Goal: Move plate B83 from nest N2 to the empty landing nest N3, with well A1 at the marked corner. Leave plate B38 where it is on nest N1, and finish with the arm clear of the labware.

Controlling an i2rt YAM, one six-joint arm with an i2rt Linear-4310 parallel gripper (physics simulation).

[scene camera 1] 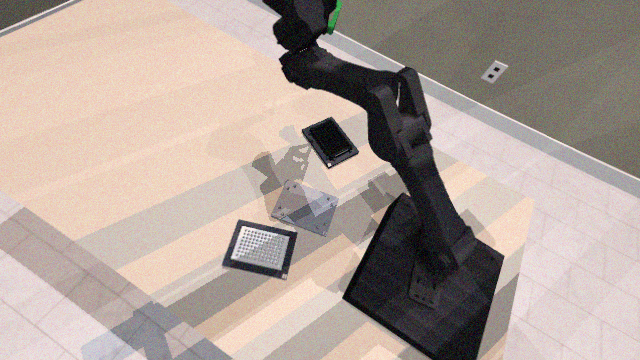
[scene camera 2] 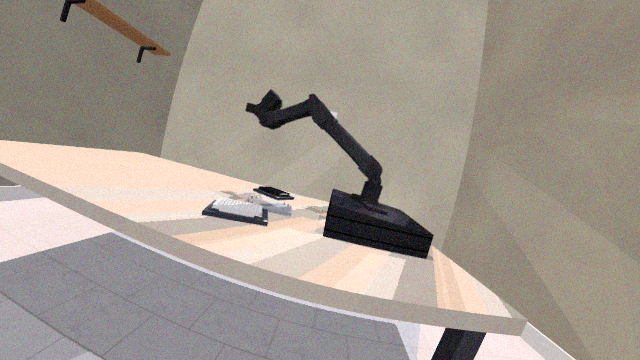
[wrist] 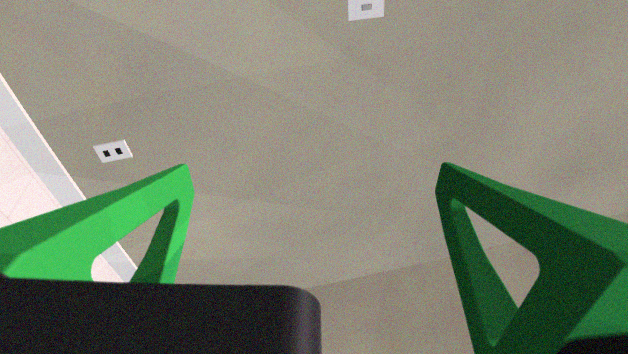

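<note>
A white well plate (scene camera 1: 260, 248) (scene camera 2: 237, 207) sits on a dark nest (scene camera 1: 254, 270). A black plate (scene camera 1: 330, 139) (scene camera 2: 274, 192) sits on another dark nest (scene camera 1: 325, 157). Between them lies the empty grey landing nest (scene camera 1: 307, 216) (scene camera 2: 278, 206), with small pins near its corners. The dark nests each show a small pale corner mark. No plate label is readable, so I cannot tell which plate is B83. My gripper (wrist: 314, 177) is open and empty, its green fingers wide apart and facing the wall. It is high above the table, apart from the plates, and partly cut off in scene camera 1.
The arm's black base block (scene camera 1: 380, 300) (scene camera 2: 377, 230) stands on the wooden table (scene camera 1: 125, 100) (scene camera 2: 75, 175), beside the nests. Wall outlets (scene camera 1: 494, 71) (wrist: 113, 151) are on the wall. A wooden shelf (scene camera 2: 122, 27) is mounted high on the left wall. Shadows cross the table.
</note>
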